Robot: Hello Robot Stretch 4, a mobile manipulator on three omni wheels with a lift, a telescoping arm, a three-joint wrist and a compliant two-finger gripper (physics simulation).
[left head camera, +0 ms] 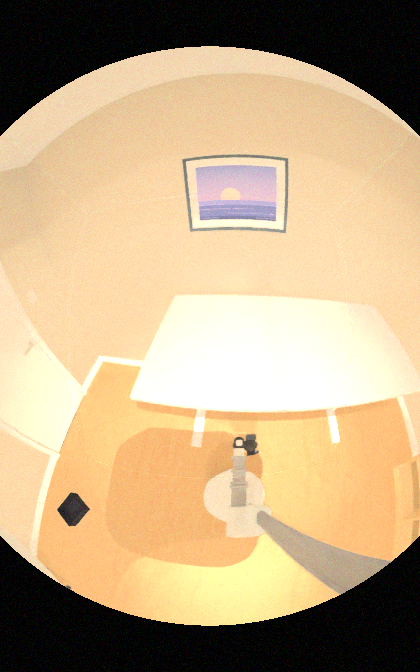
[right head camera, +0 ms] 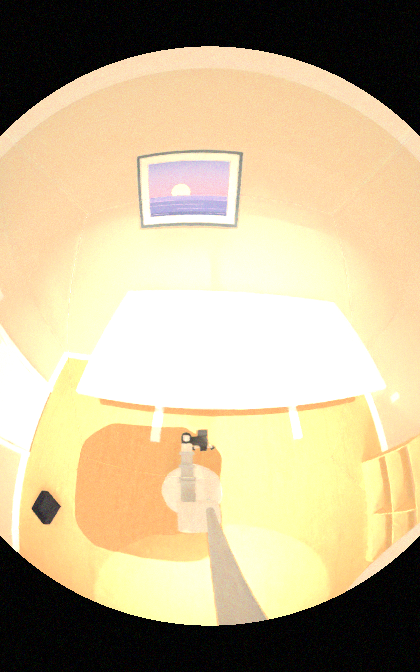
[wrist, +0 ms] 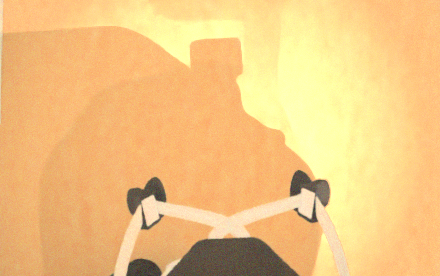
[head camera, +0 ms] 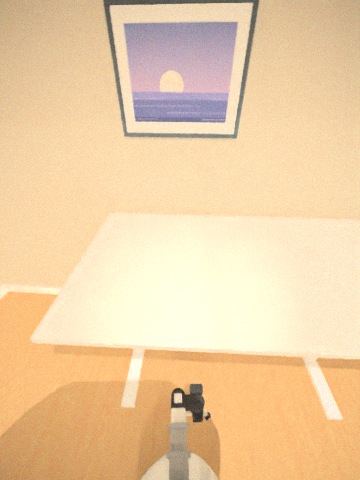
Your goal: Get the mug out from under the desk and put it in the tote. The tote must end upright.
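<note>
The white desk stands against the wall, and its top hides most of the space beneath. The mug does not show in any view. A black box-like thing is on the floor at the far left; I cannot tell if it is the tote. My gripper is in front of the desk's front edge, between the two desk feet as seen from above. In the wrist view its fingertips stand wide apart with floor showing between them, so it is open and empty.
The left desk foot and right desk foot stick out past the desk's front edge. A light shelf unit is at the right. A framed picture hangs above the desk.
</note>
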